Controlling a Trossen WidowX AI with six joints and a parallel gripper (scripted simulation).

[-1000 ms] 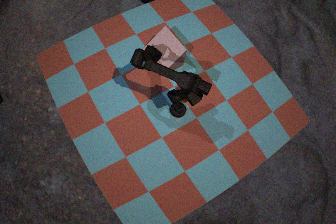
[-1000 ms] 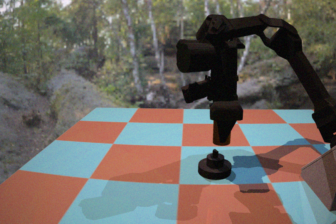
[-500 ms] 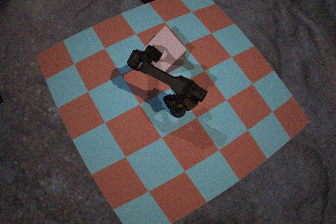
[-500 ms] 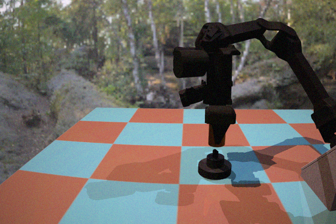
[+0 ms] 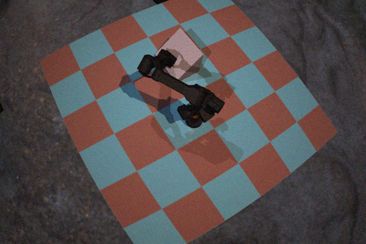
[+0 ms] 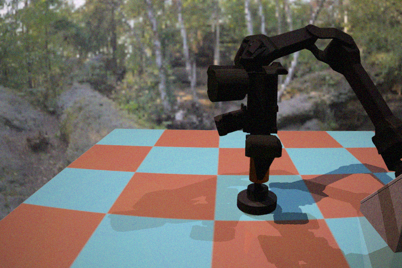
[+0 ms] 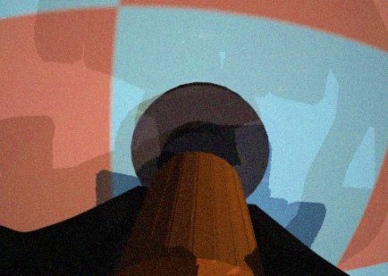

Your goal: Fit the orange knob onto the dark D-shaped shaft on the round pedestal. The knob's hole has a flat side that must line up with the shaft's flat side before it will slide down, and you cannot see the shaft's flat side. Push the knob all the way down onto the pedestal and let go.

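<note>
My gripper tip is 2 cm below the orange knob. From my gripper tip the other things lie so: dark pedestal: 4 cm below.
</note>
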